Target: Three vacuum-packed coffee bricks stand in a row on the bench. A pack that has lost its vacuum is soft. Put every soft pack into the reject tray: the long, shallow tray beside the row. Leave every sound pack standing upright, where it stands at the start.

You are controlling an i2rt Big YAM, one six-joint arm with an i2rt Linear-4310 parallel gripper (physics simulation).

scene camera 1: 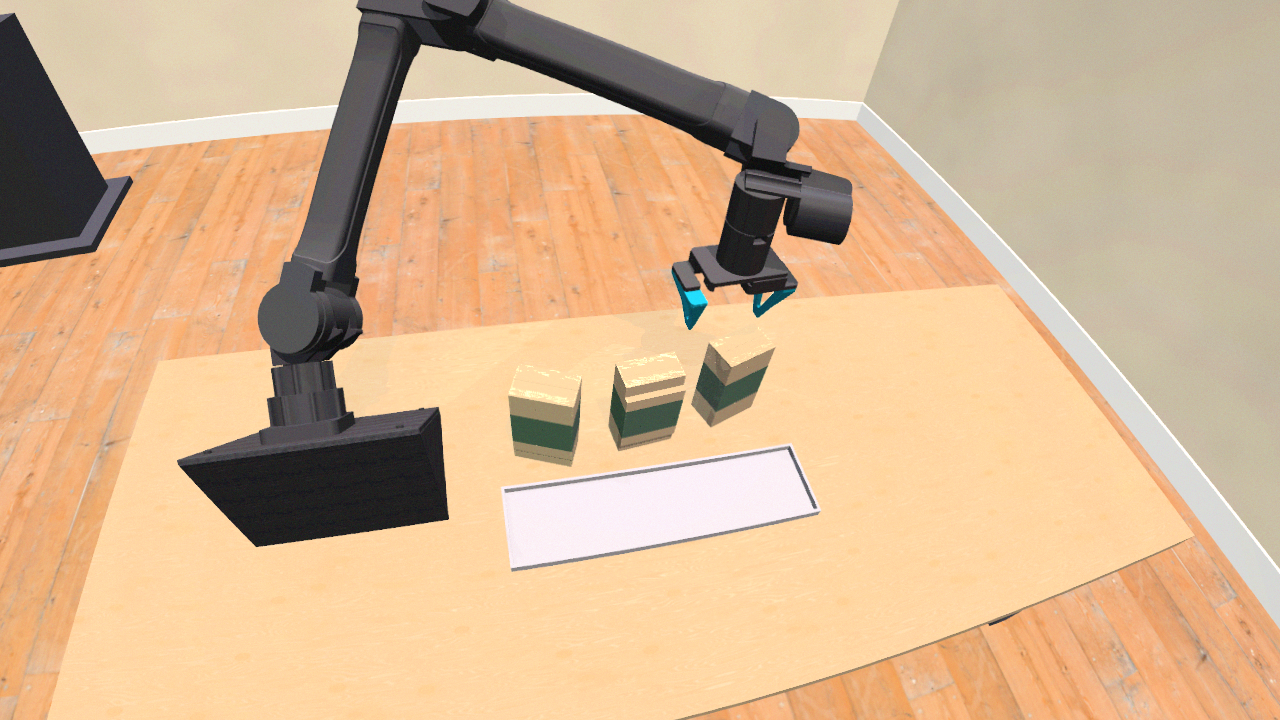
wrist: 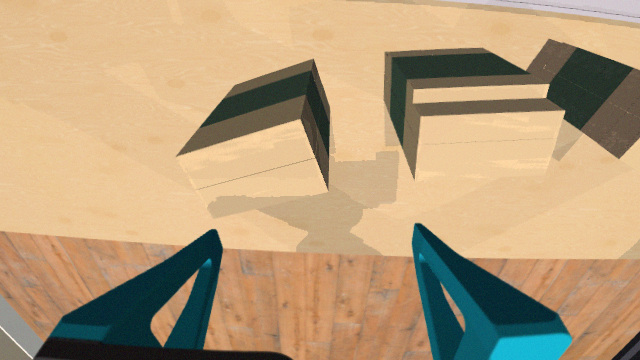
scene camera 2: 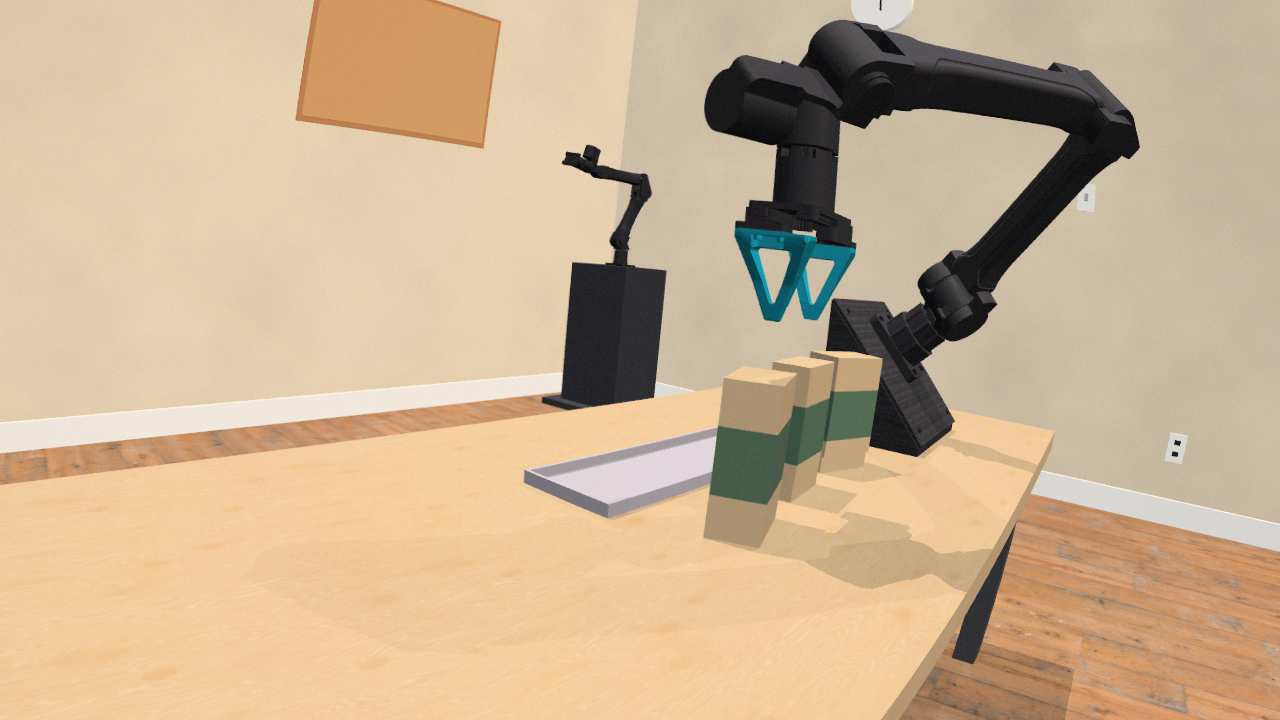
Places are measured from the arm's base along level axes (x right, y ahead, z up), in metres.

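Pixels of known places: gripper, fingertip midpoint: (scene camera 1: 722, 320) (wrist: 314, 236) (scene camera 2: 792, 320); arm's base, link origin: (scene camera 1: 311, 433) (scene camera 2: 894, 349).
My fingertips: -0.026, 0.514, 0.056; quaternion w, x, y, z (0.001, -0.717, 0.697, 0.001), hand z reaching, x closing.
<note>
Ahead of a thing's pixels: the offset from my fingertips to its top centre, as dx, dy, dz. Level surfaces: height alone.
Three tan coffee packs with green bands stand upright in a row. The right pack in scene camera 1 (scene camera 1: 733, 386) is nearest in scene camera 2 (scene camera 2: 750, 461) and leftmost in the wrist view (wrist: 255, 155). The middle pack {+0.025, -0.098, -0.047} (scene camera 1: 647, 416) (scene camera 2: 808, 434) (wrist: 485, 140) has a step across one face near its top. The left pack {+0.018, -0.232, -0.047} (scene camera 1: 544, 429) (scene camera 2: 852, 411) (wrist: 590, 90) is nearest the arm's base. Softness cannot be told by sight. My gripper (scene camera 1: 724, 320) (scene camera 2: 793, 318) (wrist: 314, 236) is open and empty, above and behind the right pack. The shallow tray {+0.144, -0.101, -0.174} (scene camera 1: 662, 510) (scene camera 2: 626, 474) beside the row is empty where visible.
The arm's black base block (scene camera 1: 358, 479) (scene camera 2: 895, 394) stands on the bench {dz -0.188} (scene camera 1: 939, 429) (scene camera 2: 358, 555) beyond the left pack. The bench edge runs behind the row. Another arm stands on a black pedestal (scene camera 2: 613, 331) in the background.
</note>
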